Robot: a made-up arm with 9 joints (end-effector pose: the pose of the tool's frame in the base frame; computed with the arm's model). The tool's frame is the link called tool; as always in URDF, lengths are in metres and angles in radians.
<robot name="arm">
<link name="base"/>
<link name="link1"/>
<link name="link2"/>
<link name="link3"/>
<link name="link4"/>
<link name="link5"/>
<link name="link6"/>
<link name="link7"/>
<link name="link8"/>
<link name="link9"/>
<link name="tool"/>
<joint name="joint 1" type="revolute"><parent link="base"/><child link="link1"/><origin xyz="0 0 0.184"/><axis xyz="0 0 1"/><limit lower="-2.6" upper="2.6"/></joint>
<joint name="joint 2" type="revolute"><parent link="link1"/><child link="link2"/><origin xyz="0.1 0.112 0.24"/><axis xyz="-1 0 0"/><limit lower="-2.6" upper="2.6"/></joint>
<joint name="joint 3" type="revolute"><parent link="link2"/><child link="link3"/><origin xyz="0.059 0.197 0.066"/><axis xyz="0 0 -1"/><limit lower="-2.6" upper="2.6"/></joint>
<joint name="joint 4" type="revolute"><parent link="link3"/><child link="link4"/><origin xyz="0.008 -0.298 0.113"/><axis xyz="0 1 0"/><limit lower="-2.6" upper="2.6"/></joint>
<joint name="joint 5" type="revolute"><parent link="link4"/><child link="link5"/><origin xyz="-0.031 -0.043 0.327"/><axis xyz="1 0 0"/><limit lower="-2.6" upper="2.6"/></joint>
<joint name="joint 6" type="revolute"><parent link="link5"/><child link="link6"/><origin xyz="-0.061 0.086 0.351"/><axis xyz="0 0 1"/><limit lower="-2.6" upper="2.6"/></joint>
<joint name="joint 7" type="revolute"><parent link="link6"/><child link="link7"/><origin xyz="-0.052 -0.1 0.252"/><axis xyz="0 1 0"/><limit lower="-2.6" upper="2.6"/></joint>
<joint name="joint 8" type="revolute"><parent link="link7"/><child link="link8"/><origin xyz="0.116 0.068 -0.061"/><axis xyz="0 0 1"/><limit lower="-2.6" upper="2.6"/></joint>
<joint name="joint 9" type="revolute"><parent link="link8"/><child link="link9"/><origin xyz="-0.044 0.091 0.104"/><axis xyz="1 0 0"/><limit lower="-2.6" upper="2.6"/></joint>
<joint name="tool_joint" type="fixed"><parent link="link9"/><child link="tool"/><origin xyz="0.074 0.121 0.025"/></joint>
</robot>
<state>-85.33 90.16 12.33 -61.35 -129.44 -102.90 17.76 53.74 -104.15</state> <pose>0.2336 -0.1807 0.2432 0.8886 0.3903 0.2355 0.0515</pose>
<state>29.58 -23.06 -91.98 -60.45 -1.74 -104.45 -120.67 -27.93 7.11</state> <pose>0.6015 -0.6182 0.8942 0.4107 0.5378 -0.4467 -0.5852</pose>
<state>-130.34 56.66 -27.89 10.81 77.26 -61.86 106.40 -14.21 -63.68</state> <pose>0.1157 -0.8367 1.2316 0.3129 0.8822 0.2744 -0.2203</pose>
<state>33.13 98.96 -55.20 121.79 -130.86 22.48 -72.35 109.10 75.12</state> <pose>-0.2315 0.4521 -0.0027 0.6583 -0.3429 -0.5437 0.3917</pose>
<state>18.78 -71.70 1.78 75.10 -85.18 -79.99 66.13 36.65 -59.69</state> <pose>0.3247 0.1552 0.8828 0.6610 -0.3872 0.3794 0.5189</pose>
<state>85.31 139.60 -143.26 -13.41 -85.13 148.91 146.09 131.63 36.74</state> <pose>-0.3086 0.1517 0.1936 0.0020 -0.3901 -0.7672 -0.5091</pose>
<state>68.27 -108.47 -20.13 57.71 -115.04 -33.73 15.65 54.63 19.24</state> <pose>0.1100 -0.1207 0.7025 0.3624 0.0353 -0.0636 0.9292</pose>
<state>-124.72 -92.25 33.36 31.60 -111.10 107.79 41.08 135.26 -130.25</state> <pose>-0.2806 -0.0883 0.6937 0.3626 0.0333 -0.8549 0.3696</pose>
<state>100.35 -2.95 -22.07 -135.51 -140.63 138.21 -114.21 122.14 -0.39</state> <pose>-0.2570 0.2260 0.7410 0.5454 0.3715 0.6158 -0.4305</pose>
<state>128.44 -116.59 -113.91 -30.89 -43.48 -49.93 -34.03 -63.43 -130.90</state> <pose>0.2483 0.5469 -0.1769 0.5761 -0.0303 0.5480 0.6057</pose>
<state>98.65 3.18 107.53 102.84 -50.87 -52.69 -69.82 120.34 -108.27</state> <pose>0.3785 0.1497 0.5829 0.0250 0.2436 0.4859 -0.8390</pose>
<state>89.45 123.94 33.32 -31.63 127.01 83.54 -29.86 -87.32 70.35</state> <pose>-0.6132 -0.4251 0.9874 0.2522 0.3439 0.6298 0.6492</pose>
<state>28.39 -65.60 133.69 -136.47 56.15 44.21 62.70 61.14 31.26</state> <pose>-0.5721 0.8835 1.2275 0.8144 -0.0028 0.4773 0.3300</pose>
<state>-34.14 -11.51 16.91 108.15 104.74 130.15 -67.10 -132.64 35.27</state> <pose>-0.4984 -0.7340 0.2352 0.6213 -0.6480 0.1445 0.4161</pose>
